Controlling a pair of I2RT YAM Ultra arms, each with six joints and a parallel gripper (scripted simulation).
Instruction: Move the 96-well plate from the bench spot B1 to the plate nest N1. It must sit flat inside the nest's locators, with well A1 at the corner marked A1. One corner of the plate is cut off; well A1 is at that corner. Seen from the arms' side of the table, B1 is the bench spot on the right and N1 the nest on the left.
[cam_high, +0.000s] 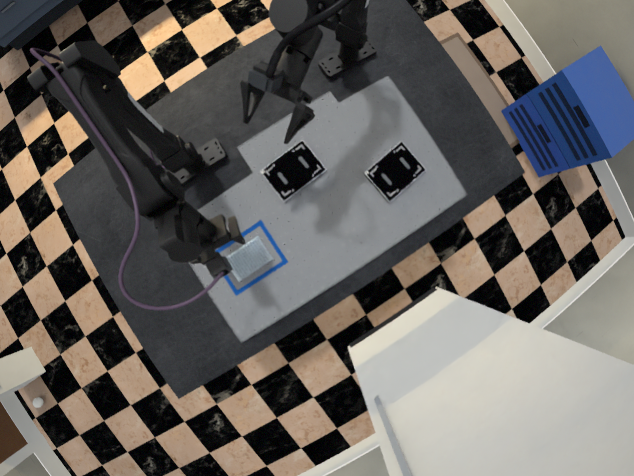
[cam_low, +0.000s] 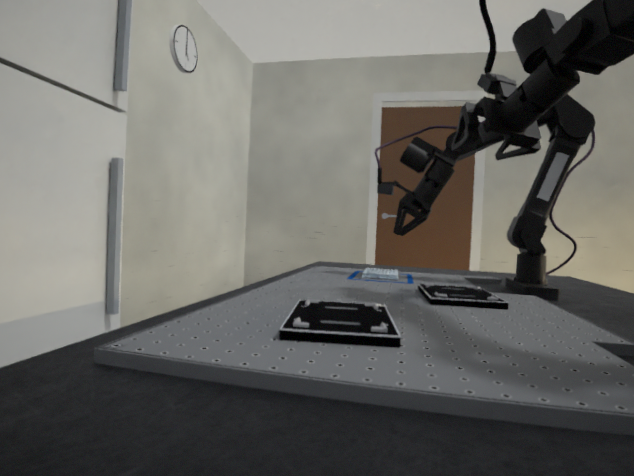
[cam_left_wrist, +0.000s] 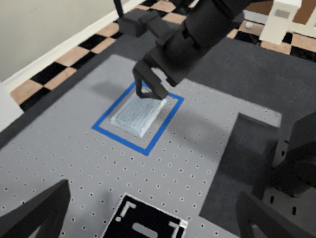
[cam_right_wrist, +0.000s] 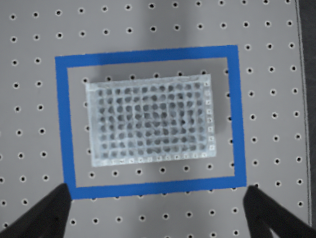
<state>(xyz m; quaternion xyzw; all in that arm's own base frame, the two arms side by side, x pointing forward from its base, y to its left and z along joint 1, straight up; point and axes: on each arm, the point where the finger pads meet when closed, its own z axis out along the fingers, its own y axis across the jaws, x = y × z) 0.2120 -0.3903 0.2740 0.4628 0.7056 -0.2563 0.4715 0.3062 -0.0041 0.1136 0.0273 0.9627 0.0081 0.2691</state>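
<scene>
My right hand is 4 cm short of the clear 96-well plate and 11 cm above it.
</scene>
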